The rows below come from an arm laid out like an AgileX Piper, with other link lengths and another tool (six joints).
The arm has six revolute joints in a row. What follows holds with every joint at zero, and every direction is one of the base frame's.
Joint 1 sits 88.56 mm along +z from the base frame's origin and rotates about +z.
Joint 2 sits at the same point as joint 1 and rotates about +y.
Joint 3 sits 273.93 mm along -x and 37.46 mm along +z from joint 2 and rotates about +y.
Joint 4 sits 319.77 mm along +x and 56.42 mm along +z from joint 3 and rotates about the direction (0.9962, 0, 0.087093).
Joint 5 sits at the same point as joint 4 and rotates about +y.
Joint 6 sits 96.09 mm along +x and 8.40 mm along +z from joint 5 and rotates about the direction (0.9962, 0, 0.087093).
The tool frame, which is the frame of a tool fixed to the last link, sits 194.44 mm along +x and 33.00 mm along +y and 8.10 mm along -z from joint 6; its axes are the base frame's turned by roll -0.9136, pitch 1.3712 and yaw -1.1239 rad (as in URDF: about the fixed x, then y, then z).
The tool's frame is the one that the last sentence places.
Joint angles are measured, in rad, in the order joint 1, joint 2, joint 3, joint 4, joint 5, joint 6. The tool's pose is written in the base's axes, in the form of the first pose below.
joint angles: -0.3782, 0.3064, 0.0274, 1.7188, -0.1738, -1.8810
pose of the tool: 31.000 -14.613 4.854 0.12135 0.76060 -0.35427 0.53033
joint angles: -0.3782, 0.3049, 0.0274, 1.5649, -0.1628, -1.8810
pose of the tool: 31.029 -14.872 5.257 0.05719 0.75078 -0.39571 0.52581
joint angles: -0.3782, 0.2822, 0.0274, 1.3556, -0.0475, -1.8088
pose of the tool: 32.239 -12.243 5.993 -0.02938 0.73706 -0.39654 0.54647
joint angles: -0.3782, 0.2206, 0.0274, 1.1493, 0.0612, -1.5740
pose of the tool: 33.010 -9.257 7.228 -0.04642 0.72997 -0.35795 0.58039
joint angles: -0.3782, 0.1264, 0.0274, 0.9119, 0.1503, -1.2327
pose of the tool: 33.089 -6.976 8.811 -0.02539 0.72796 -0.31143 0.61029
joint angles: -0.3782, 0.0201, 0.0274, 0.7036, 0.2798, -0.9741
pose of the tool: 32.464 -4.743 9.071 -0.03024 0.73584 -0.27625 0.61751
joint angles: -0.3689, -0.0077, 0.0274, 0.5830, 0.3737, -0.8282
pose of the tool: 31.744 -3.422 7.334 -0.03642 0.76045 -0.25029 0.59811
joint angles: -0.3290, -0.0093, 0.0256, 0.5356, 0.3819, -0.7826
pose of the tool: 31.690 -2.426 7.038 -0.04928 0.76378 -0.24107 0.59673
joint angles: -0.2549, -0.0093, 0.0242, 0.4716, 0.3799, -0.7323
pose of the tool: 31.688 -0.725 6.808 -0.07578 0.76350 -0.22935 0.59893
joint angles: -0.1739, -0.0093, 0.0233, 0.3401, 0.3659, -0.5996
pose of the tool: 31.671 0.443 6.668 -0.08908 0.76373 -0.22106 0.59992
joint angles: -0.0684, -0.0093, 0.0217, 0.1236, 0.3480, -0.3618
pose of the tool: 31.702 1.645 6.777 -0.09331 0.76370 -0.20986 0.60334
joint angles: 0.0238, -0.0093, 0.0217, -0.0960, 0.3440, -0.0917
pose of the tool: 31.742 2.612 6.967 -0.08184 0.76660 -0.19313 0.60690
